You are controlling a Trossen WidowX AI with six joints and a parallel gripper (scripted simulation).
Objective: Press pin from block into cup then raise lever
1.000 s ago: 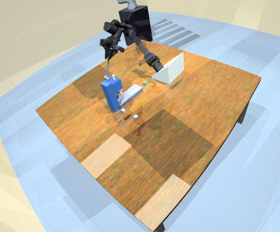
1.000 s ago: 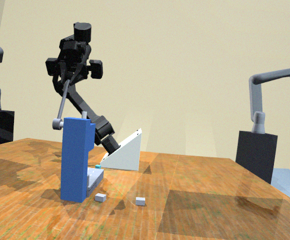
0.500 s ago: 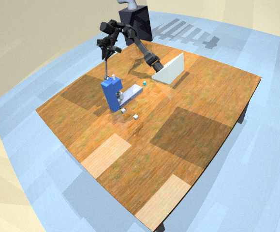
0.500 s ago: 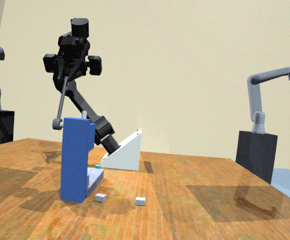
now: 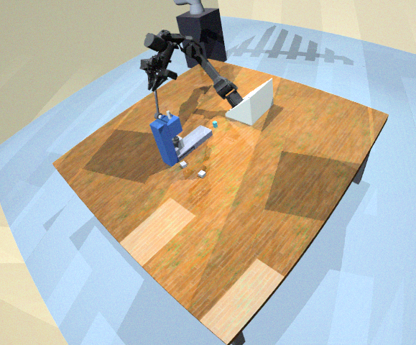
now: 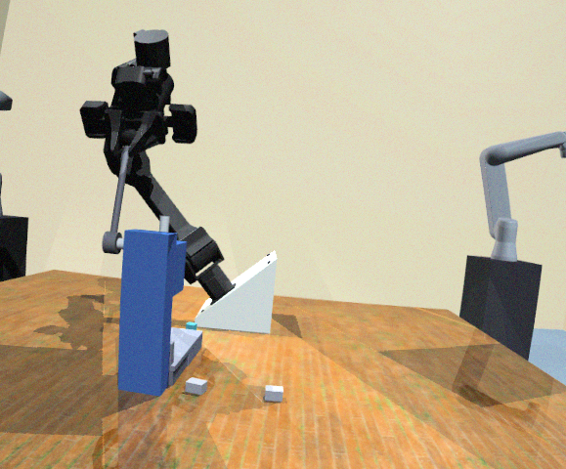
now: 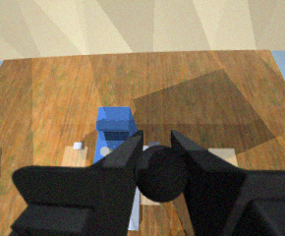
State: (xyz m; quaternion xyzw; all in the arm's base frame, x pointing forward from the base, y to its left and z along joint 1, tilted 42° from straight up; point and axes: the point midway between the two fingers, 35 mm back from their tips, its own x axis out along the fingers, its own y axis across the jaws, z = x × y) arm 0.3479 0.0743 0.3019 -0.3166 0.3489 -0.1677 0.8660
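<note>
My gripper tip is now 10 mm past the lever, 10 mm to the right of it and 50 mm above it. The rest, counted from my gripper tip: teal cube (230 mm behind, 100 mm to the left, 300 mm below); then punch (80 mm to the left, 170 mm below).
</note>
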